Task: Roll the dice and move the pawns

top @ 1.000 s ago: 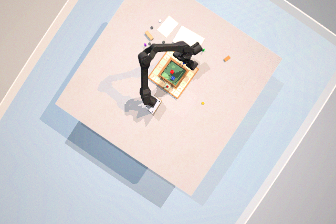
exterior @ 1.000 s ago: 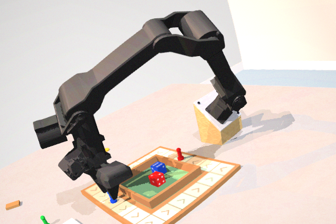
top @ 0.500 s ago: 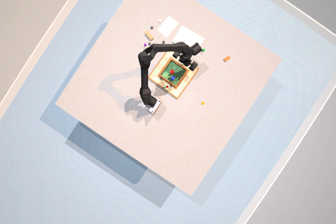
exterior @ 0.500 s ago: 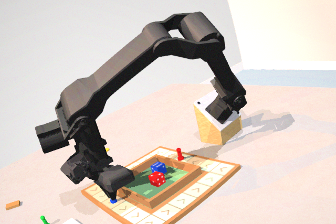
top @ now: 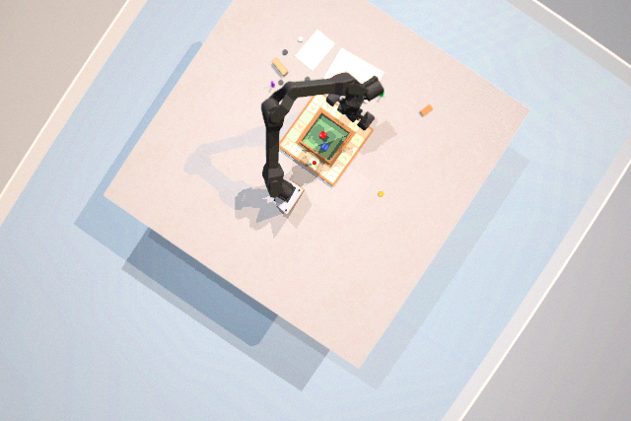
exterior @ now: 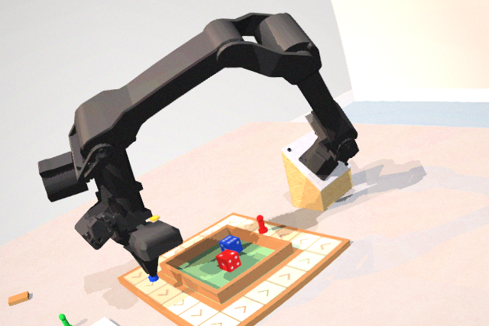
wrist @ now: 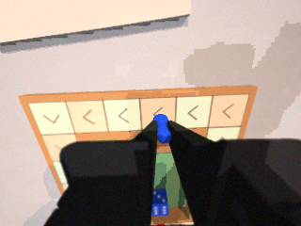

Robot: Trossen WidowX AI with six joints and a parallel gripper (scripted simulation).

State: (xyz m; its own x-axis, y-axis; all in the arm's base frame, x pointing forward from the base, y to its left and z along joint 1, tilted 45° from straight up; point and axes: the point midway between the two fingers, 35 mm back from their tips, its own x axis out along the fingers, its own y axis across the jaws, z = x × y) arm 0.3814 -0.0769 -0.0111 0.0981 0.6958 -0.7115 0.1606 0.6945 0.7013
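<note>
My gripper tip is 120 mm past the green tray, 40 mm to the right of it and 50 mm above it. From my gripper tip the other things lie so: blue pawn: 10 mm above; red pawn: 230 mm behind, 30 mm to the left, 30 mm below; green pawn: 150 mm ahead, 80 mm to the right, 40 mm below.
</note>
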